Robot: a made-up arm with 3 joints. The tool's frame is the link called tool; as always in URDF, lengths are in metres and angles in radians.
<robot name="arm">
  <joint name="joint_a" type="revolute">
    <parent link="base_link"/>
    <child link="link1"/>
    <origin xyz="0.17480 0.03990 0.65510" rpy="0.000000 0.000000 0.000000"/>
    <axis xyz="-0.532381 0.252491 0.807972"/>
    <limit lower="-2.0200" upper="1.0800"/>
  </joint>
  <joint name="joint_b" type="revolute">
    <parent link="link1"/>
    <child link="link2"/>
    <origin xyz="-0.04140 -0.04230 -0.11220" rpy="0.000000 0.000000 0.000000"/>
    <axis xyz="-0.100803 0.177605 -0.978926"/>
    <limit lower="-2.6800" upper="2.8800"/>
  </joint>
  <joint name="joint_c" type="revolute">
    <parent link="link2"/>
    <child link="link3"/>
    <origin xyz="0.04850 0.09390 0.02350" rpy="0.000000 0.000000 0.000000"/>
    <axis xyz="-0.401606 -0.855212 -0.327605"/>
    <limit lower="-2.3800" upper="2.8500"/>
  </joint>
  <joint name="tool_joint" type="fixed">
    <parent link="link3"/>
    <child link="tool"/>
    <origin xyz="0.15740 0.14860 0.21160" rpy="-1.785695 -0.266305 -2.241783"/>
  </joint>
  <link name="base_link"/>
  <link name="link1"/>
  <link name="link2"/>
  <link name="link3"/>
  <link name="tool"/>
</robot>
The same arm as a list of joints. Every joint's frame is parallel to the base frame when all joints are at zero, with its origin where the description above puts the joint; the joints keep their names.
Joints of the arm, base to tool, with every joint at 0 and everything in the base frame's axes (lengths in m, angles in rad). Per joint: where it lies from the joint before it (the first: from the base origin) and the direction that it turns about. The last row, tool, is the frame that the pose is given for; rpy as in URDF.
joint_a: axis -0.532381 0.252491 0.807972 xyz 0.1748 0.0399 0.6551
joint_b: axis -0.100803 0.177605 -0.978926 xyz -0.0414 -0.0423 -0.1122
joint_c: axis -0.401606 -0.855212 -0.327605 xyz 0.0485 0.0939 0.0235
tool: xyz 0.1574 0.1486 0.2116 rpy -1.7857 -0.2663 -2.2418
Joint limits (rad, base to tool): -2.02..1.08 -2.68..2.88 -2.38..2.85

